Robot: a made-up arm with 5 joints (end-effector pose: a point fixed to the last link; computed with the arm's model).
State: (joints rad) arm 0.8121 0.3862 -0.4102 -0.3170 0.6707
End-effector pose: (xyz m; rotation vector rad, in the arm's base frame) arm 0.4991 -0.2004 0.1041 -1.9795 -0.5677 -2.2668
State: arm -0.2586 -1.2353 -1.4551 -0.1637 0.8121
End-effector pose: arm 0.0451 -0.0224 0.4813 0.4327 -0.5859 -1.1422
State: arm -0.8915 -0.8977 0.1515 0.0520 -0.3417
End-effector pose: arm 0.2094 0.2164 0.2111 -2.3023 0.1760 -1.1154
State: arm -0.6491 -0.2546 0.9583 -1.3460 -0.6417
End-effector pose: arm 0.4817 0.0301 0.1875 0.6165 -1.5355 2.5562
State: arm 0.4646 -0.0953 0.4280 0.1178 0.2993
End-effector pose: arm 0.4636 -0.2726 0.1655 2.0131 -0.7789 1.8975
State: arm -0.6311 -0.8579 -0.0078 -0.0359 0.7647
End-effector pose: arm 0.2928 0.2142 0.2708 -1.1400 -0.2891 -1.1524
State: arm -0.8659 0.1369 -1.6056 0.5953 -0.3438
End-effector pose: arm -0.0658 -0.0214 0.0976 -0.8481 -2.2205 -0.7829
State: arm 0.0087 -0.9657 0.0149 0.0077 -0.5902
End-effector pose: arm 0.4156 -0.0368 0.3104 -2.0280 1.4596 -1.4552
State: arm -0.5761 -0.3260 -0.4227 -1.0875 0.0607
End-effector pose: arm 0.2022 0.2765 0.2936 -0.6878 0.1971 -1.6773
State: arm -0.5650 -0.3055 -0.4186 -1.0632 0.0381
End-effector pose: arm 0.2058 0.2766 0.2846 -0.7289 0.1822 -1.6961
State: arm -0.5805 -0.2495 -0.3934 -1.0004 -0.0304
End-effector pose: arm 0.2013 0.2821 0.2555 -0.8543 0.1350 -1.7213
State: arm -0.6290 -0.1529 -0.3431 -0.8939 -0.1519
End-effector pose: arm 0.1875 0.2878 0.2048 -1.0657 0.0484 -1.7669
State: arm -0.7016 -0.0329 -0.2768 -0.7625 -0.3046
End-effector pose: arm 0.1684 0.2852 0.1457 -1.3035 -0.0653 -1.8483
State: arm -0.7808 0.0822 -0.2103 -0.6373 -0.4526
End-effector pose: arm 0.1499 0.2739 0.0958 -1.4945 -0.1773 -1.9597
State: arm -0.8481 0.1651 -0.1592 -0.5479 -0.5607
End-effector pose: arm 0.1353 0.2621 0.0646 -1.6019 -0.2585 -2.0608
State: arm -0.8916 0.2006 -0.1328 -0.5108 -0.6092
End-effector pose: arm 0.1248 0.2571 0.0519 -1.6357 -0.2976 -2.1045
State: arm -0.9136 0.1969 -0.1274 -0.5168 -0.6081
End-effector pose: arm 0.1169 0.2591 0.0516 -1.6267 -0.3048 -2.0877
